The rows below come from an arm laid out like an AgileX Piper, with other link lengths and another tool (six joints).
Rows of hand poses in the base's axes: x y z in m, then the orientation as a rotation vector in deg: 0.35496 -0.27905 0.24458 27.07 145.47 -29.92; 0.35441 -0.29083 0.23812 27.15 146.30 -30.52; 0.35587 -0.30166 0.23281 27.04 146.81 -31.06; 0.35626 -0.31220 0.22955 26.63 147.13 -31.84; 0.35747 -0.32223 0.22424 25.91 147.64 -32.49; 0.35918 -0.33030 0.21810 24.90 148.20 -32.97; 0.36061 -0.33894 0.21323 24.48 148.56 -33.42; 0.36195 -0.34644 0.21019 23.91 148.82 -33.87; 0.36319 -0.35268 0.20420 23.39 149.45 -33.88; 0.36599 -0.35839 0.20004 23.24 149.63 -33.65
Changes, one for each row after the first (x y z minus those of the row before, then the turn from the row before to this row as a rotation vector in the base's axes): -0.00055 -0.01178 -0.00646 -0.14 0.95 -0.21; 0.00146 -0.01083 -0.00531 -0.23 0.63 -0.05; 0.00039 -0.01054 -0.00326 -0.50 0.53 0.12; 0.00121 -0.01003 -0.00531 -0.42 0.68 0.35; 0.00171 -0.00807 -0.00614 -0.34 0.68 0.59; 0.00143 -0.00864 -0.00487 -0.27 0.48 0.19; 0.00134 -0.00750 -0.00304 -0.32 0.39 0.30; 0.00124 -0.00624 -0.00599 0.08 0.61 0.32; 0.00280 -0.00571 -0.00416 0.17 0.11 0.14
